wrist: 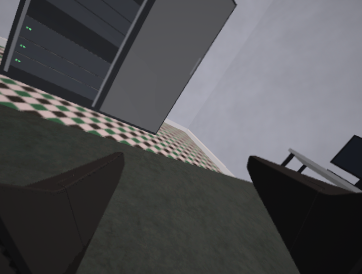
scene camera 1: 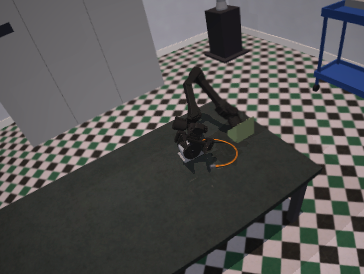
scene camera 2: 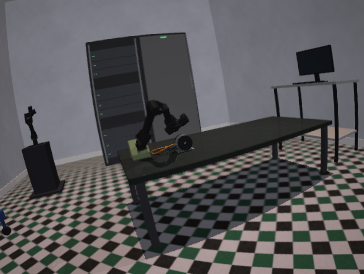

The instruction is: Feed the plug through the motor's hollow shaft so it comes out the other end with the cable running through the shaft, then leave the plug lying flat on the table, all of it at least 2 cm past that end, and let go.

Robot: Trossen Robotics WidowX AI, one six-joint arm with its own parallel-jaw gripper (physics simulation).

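Frame: origin at the arm's base, x ahead, y left, z up, level; centimetres.
Where they show: gripper, fingertip midpoint: (wrist: pixel 186 159) (scene camera 1: pixel 196 152); arm's base, origin of the base link: (scene camera 1: pixel 237 125) (scene camera 2: pixel 141 146).
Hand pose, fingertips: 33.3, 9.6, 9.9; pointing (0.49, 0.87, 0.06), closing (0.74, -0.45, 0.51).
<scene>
Each offset is from my fingertips to the top centre of the thing, as dx, dy, dz. Level surfaces: height alone.
The motor @[-5.5, -17.1, -7.3] (scene camera 1: pixel 190 151) (scene camera 2: pixel 184 142), a dark round body on a light base, stands on the table @[dz -17.6] (scene camera 1: pixel 125 200) (scene camera 2: pixel 240 136); in scene camera 1 the gripper partly covers it. The orange cable (scene camera 1: pixel 237 152) (scene camera 2: pixel 161 149) lies in a loop beside the motor. The small grey plug @[-7.9, -0.8, -16.2] (scene camera 1: pixel 213 166) is at the cable's near end, on the table and apart from the motor. The cable's other end is hidden behind the gripper in scene camera 1; I cannot tell whether it enters the shaft. My gripper (scene camera 1: pixel 195 145) (scene camera 2: pixel 187 120) (wrist: pixel 186 159) is open and empty, above the motor.
A pale green block (scene camera 1: pixel 241 131) (scene camera 2: pixel 133 149) stands by the arm's base, near the table's end. The table edge runs behind the arm. A server cabinet (scene camera 2: pixel 170 80) (wrist: pixel 150 55) stands beyond the table, and a desk with a monitor (scene camera 2: pixel 314 60) stands farther off.
</scene>
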